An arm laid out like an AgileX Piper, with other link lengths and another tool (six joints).
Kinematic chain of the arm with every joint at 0, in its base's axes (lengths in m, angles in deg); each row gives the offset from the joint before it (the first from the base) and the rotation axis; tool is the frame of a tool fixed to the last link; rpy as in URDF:
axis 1: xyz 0 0 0.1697 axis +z
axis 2: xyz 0 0 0 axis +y
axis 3: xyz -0.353 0 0.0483 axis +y
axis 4: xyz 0.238 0 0.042 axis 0.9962 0 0.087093
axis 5: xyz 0 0 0 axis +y
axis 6: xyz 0.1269 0 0.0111 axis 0.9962 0 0.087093
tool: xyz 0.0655 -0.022 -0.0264 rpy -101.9 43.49 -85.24
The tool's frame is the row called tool.
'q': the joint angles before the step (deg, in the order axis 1, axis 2, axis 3, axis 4, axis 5, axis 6). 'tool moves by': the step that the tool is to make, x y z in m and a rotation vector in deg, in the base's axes. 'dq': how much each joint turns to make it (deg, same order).
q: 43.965, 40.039, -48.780, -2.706, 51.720, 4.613
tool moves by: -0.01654, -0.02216, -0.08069, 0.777, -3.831, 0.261
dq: 0.007, -10.799, 20.565, -2.359, -13.070, 0.437
